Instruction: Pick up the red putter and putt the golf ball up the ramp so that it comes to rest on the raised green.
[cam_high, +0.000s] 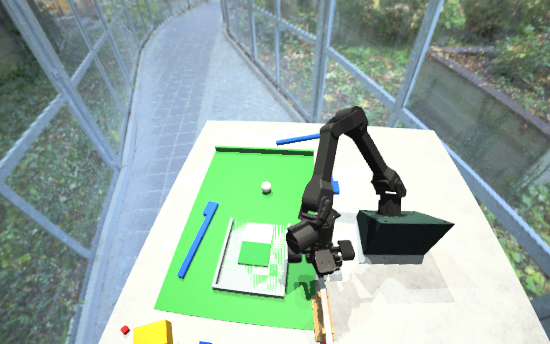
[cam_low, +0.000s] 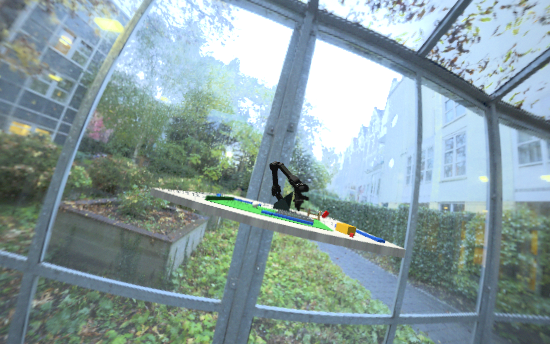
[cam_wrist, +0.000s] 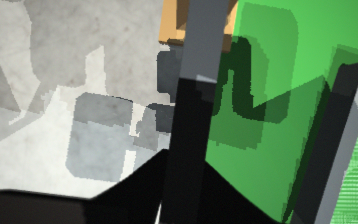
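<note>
Now: the wooden stand 20 mm behind my gripper tip and 130 mm to the left of it. Round my gripper tip: white golf ball 200 mm ahead, 320 mm to the right, 10 mm below; green mat 250 mm ahead, 200 mm to the right, 30 mm below; yellow block 440 mm ahead, 240 mm to the left, 10 mm below.
</note>
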